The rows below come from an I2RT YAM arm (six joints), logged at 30 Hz.
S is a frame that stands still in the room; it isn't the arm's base.
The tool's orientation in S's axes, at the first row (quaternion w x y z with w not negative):
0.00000 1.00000 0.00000 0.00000
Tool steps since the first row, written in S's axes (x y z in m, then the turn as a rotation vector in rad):
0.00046 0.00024 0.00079 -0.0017 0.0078 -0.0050
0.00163 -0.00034 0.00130 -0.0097 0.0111 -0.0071
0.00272 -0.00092 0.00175 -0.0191 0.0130 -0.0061
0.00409 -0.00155 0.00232 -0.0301 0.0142 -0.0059
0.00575 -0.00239 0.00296 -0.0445 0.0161 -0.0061
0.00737 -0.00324 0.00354 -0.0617 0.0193 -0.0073
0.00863 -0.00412 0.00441 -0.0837 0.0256 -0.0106
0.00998 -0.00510 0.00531 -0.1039 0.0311 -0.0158
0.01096 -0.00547 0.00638 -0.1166 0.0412 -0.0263
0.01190 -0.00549 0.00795 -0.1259 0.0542 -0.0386
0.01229 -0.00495 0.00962 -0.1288 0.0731 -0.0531
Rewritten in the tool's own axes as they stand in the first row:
0.00046 -0.00024 -0.00079 -0.0017 -0.0078 0.0050
0.00163 0.00034 -0.00130 -0.0097 -0.0111 0.0071
0.00272 0.00092 -0.00175 -0.0191 -0.0130 0.0061
0.00409 0.00155 -0.00232 -0.0301 -0.0142 0.0059
0.00575 0.00239 -0.00296 -0.0445 -0.0161 0.0061
0.00737 0.00324 -0.00354 -0.0617 -0.0193 0.0073
0.00863 0.00412 -0.00441 -0.0837 -0.0256 0.0106
0.00998 0.00510 -0.00531 -0.1039 -0.0311 0.0158
0.01096 0.00547 -0.00638 -0.1166 -0.0412 0.0263
0.01190 0.00549 -0.00795 -0.1259 -0.0542 0.0386
0.01229 0.00495 -0.00962 -0.1288 -0.0731 0.0531

